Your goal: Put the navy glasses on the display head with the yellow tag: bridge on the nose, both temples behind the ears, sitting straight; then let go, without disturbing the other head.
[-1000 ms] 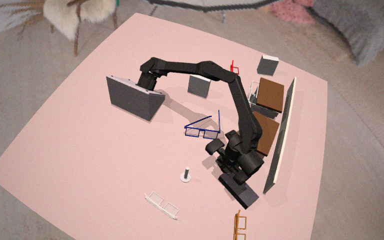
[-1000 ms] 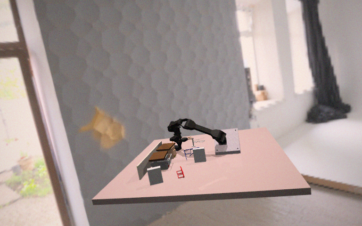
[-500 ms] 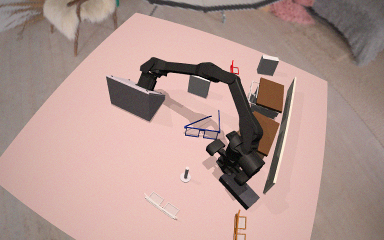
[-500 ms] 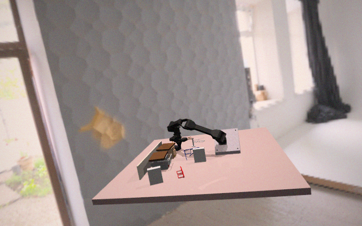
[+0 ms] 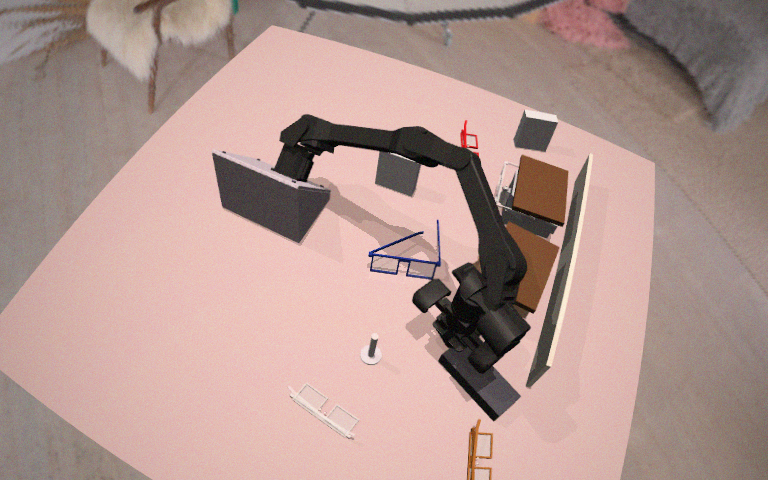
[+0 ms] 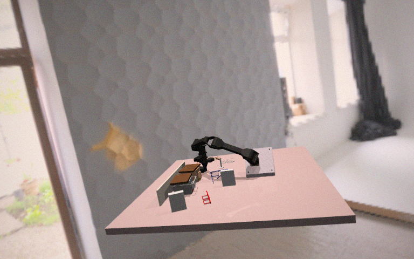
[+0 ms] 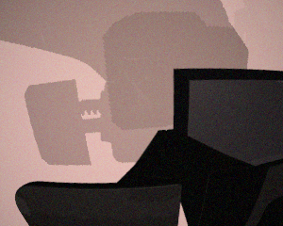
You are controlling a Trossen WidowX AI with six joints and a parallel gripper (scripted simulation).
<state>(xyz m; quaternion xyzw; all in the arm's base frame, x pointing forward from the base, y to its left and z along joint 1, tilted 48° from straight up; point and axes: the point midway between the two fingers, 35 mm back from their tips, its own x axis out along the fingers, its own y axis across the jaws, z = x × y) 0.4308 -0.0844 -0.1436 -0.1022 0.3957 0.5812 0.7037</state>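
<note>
Now: gripper tip 120 mm past the white stand and 70 mm to the left of it. Also, from my gripper tip: dark block (80 mm ahead, 40 mm to the right, 10 mm below); then long panel (170 mm ahead, 290 mm to the left, 30 mm above).
</note>
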